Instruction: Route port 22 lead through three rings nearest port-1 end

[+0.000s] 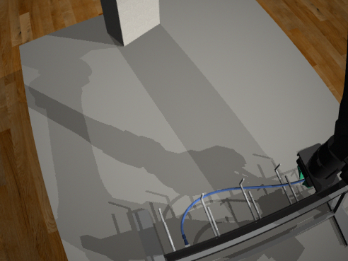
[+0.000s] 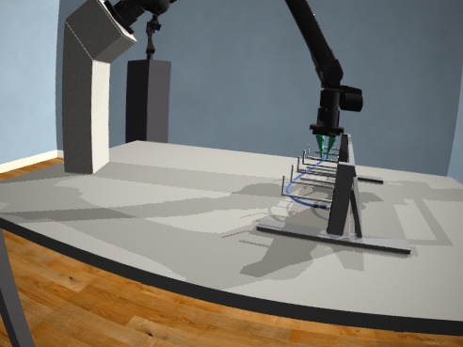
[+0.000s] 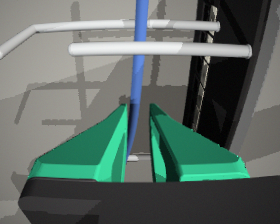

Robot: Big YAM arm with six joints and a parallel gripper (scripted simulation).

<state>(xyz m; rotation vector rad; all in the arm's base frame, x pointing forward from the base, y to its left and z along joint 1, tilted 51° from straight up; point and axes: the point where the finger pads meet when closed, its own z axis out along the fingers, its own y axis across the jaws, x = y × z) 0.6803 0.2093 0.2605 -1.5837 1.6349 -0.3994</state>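
The patch panel rack is 14 cm to the right of my hand, 8 cm ahead of it and 1 cm below it.
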